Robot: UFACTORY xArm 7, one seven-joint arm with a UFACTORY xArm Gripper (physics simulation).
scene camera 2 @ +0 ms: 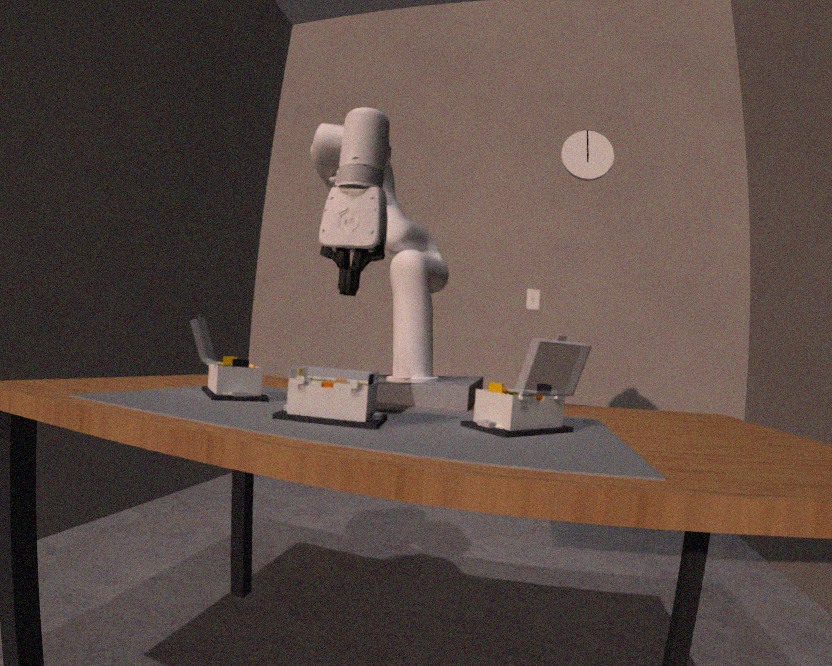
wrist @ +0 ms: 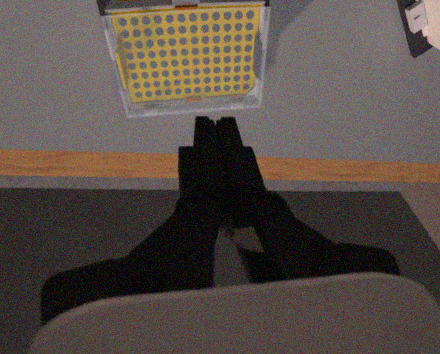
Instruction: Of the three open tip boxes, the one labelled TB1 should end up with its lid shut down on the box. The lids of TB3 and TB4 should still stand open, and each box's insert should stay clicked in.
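Frame: origin at the arm's base, x ahead, y left, z up, level; centimetres.
Where they show: gripper, between the fingertips: (scene camera 2: 347, 295) (wrist: 210, 142); arm's base, origin of its link: (scene camera 2: 412, 380).
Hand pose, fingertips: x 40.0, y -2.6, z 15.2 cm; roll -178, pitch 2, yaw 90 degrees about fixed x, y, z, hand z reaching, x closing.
Each offset is from my fingertips to the top centre of the thing. "spot": to the spot under its first point. Level surfaces: height alone.
My gripper (scene camera 2: 348, 292) (wrist: 210, 142) is shut and empty. It hangs high above the middle box {dx +0.6, dy -0.4, dz -11.8 cm} (scene camera 2: 328, 402). That box's clear lid {spot: dx +5.8, dy +2.1, dz -11.9 cm} (scene camera 2: 340, 372) lies down across its top; whether it is fully latched cannot be told. In the wrist view, a yellow perforated insert {dx +1.8, dy -0.2, dz -12.1 cm} (wrist: 192, 55) shows level beneath a clear lid, just above the fingertips in the picture. In the scene view, the left box {dx -10.2, dy -25.6, dz -12.9 cm} (scene camera 2: 235, 380) has its lid {spot: dx +0.1, dy -27.6, dz -9.1 cm} (scene camera 2: 201, 340) standing open, tilted left. The right box {dx -8.5, dy +27.0, dz -12.9 cm} (scene camera 2: 516, 411) has its lid (scene camera 2: 557, 364) standing open, tilted right. No labels can be read.
The boxes stand apart on black bases on a grey mat {dz -19.5 cm} (scene camera 2: 430, 440) (wrist: 325, 115). The wooden table's edge (scene camera 2: 346, 465) (wrist: 325, 170) runs close to the mat. Part of another box (wrist: 416, 17) shows at the wrist view's upper right. The arm's base stands behind the boxes.
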